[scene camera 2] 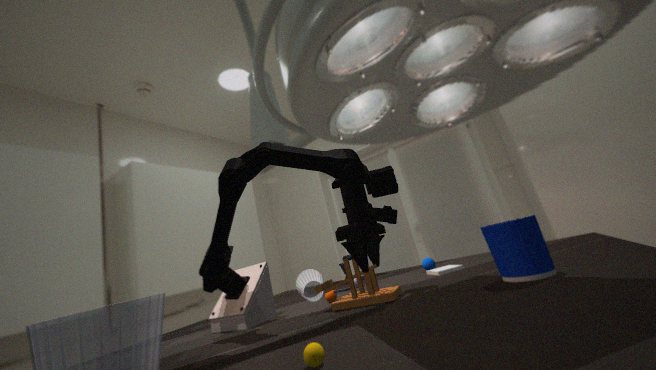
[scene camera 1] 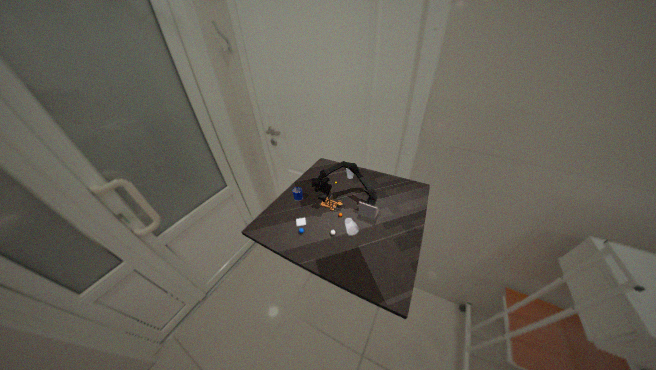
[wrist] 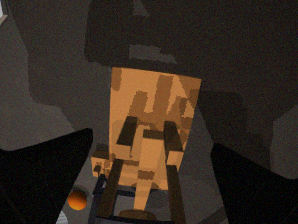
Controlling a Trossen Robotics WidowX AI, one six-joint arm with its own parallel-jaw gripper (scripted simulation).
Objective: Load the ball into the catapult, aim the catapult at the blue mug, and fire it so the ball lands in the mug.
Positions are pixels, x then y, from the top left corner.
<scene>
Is my gripper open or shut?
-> Open.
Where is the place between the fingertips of my gripper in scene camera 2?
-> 372, 269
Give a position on a wooden catapult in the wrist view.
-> At 150, 112
</scene>
